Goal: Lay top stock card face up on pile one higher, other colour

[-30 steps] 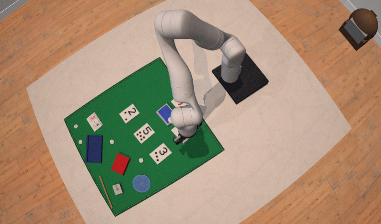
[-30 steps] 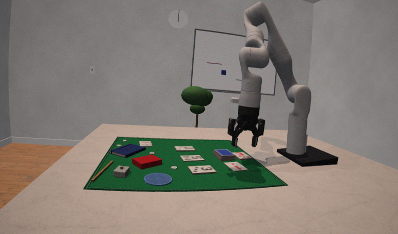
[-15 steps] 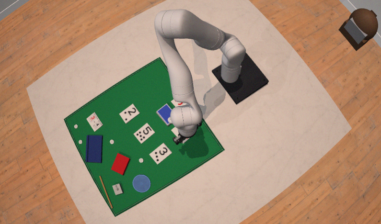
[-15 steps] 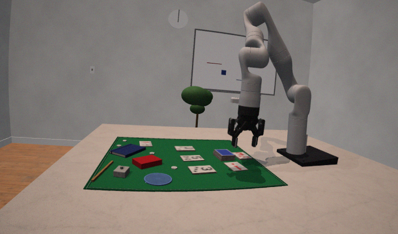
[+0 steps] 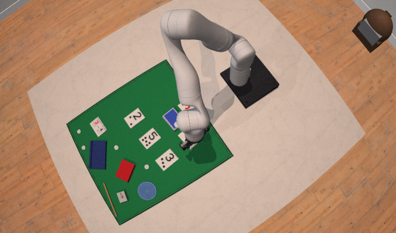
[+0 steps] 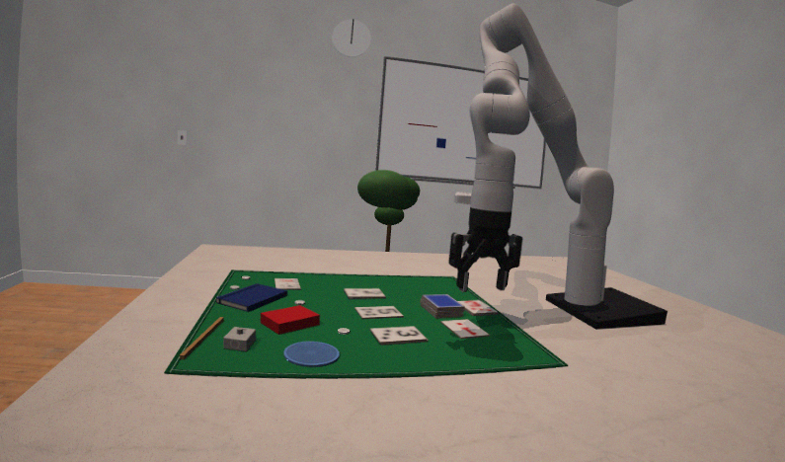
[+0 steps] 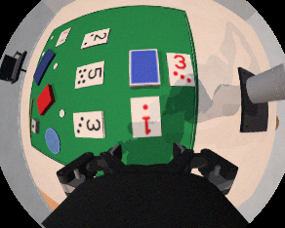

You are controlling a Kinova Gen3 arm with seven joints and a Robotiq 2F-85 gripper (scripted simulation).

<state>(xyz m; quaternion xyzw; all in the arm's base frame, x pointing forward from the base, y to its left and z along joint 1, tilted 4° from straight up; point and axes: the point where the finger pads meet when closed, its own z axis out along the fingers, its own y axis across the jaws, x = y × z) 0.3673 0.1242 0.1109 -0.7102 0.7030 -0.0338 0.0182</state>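
My gripper is now 10 cm above the card and 4 cm to the left of it. The rest, counted from my hand: green mat: 18 cm to the right, 18 cm ahead, 12 cm below; red box: 34 cm ahead, 11 cm to the right, 9 cm below; grey box: 43 cm ahead, 9 cm below, 2 cm to the right.
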